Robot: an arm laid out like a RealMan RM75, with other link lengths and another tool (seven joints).
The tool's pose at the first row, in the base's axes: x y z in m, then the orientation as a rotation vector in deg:
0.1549 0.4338 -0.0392 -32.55 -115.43 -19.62
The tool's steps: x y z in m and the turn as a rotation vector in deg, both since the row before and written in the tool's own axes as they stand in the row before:
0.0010 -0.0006 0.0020 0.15 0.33 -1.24
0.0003 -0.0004 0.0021 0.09 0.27 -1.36
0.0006 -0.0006 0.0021 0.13 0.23 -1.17
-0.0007 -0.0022 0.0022 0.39 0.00 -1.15
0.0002 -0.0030 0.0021 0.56 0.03 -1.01
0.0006 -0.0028 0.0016 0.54 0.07 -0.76
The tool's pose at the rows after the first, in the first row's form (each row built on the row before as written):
0.1527 0.4345 -0.0393 -31.14 -115.55 -20.29
0.1508 0.4352 -0.0401 -29.66 -115.75 -21.08
0.1487 0.4358 -0.0406 -28.35 -115.92 -21.70
0.1463 0.4348 -0.0424 -26.96 -116.32 -22.00
0.1432 0.4332 -0.0434 -25.60 -116.65 -22.04
0.1404 0.4315 -0.0439 -24.49 -116.86 -21.95

